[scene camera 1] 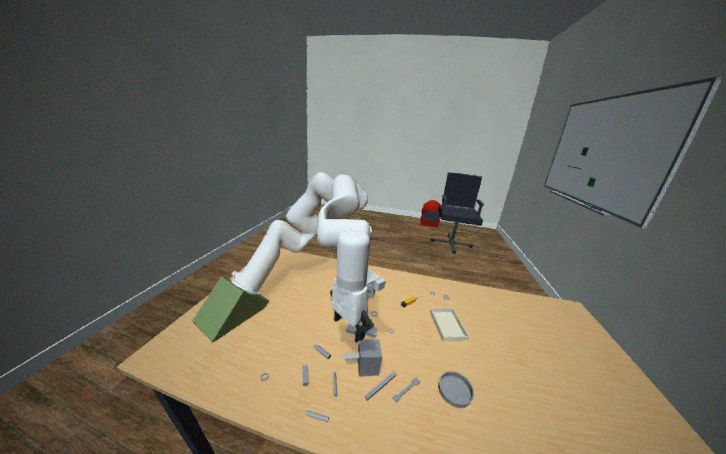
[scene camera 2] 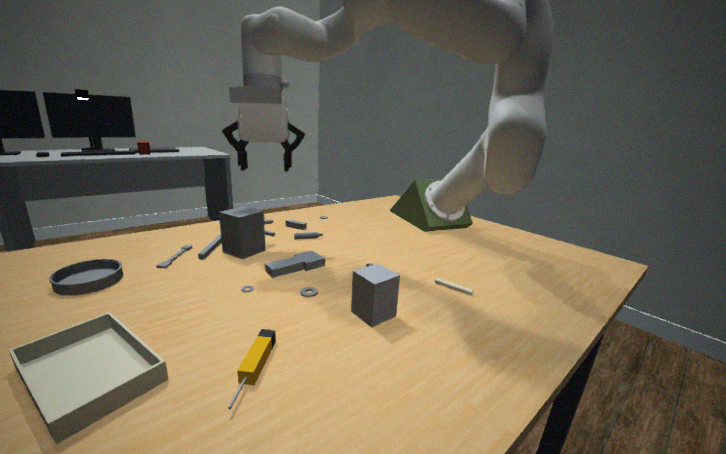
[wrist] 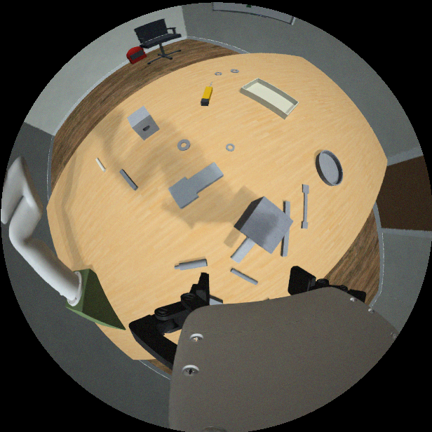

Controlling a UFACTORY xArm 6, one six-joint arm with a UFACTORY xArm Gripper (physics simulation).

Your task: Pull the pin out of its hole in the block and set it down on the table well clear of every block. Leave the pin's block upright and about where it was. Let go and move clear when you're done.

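Places are measured from the arm's base along level axes (x ahead, y left, z up), in millimetres.
Pixels of known places: gripper, fingertip midpoint: (scene camera 1: pixel 348 328) (scene camera 2: pixel 265 170); arm's base at its link origin: (scene camera 1: pixel 245 288) (scene camera 2: pixel 444 201).
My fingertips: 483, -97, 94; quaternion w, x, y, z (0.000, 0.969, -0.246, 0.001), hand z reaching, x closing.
Note:
Ahead of a thing's pixels: the offset from my fingertips to its top centre, as dx, dy, dz.
The grey block with the pin {+63, +26, -80} (scene camera 1: pixel 369 357) (scene camera 2: pixel 242 232) (wrist: pixel 264 225) stands upright. The pale grey pin {+24, +9, -105} (scene camera 1: pixel 351 356) (wrist: pixel 243 249) sticks out sideways from its hole; the block hides it in the scene camera 2 view. My gripper (scene camera 1: pixel 348 325) (scene camera 2: pixel 265 169) (wrist: pixel 251 283) is open and empty, above the table and apart from the block and pin. A second grey block {-42, +363, -100} (scene camera 2: pixel 374 294) (wrist: pixel 143 123) stands farther off, with an empty-looking dark hole facing the wrist camera.
A stepped grey piece {-1, +155, -154} (scene camera 2: pixel 295 263) (wrist: pixel 195 185) lies between the blocks. Loose grey bars and rods lie around the pin's block. A round dish {+333, +42, -150} (scene camera 1: pixel 455 389) (wrist: pixel 329 167), a shallow tray {+309, +305, -145} (scene camera 1: pixel 433 321) (scene camera 2: pixel 109 412) and a yellow screwdriver {+152, +391, -152} (scene camera 2: pixel 255 357) (wrist: pixel 207 95) are on the table.

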